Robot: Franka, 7 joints.
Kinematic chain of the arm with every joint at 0, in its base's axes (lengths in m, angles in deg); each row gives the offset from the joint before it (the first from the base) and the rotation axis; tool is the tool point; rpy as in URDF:
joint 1: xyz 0 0 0.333 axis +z
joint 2: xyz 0 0 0 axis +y
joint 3: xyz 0 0 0.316 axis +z
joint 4: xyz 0.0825 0 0 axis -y
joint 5: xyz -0.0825 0 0.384 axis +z
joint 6: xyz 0 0 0 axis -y
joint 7: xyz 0.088 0 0 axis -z
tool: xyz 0 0 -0.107 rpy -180 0 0
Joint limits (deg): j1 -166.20..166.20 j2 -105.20..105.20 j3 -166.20..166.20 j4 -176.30..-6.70 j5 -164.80..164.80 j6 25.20..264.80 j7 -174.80..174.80
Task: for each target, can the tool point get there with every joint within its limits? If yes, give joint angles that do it. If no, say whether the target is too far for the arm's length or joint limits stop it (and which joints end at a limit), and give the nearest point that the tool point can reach.
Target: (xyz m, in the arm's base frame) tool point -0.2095 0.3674 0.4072
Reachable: yes | joints 41.73 -41.25 59.97 -153.25 -56.20 209.28 48.44
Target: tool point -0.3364 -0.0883 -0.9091
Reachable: no: too far | nearest point -0.3047 -0.0800 -0.3598 | short by 0.550 m
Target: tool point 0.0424 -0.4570 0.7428
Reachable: yes | joints -1.06 68.11 -135.99 -116.23 112.48 103.55 -42.09
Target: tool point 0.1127 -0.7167 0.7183
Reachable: yes | joints -46.42 77.00 -119.85 -57.65 -132.88 138.38 54.89
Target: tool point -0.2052 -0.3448 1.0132
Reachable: yes | joints 2.85 -29.36 -53.83 -57.45 -139.16 72.18 143.99
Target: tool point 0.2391 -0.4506 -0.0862
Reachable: yes | joints -78.10 79.30 23.02 -105.83 28.98 225.98 56.15
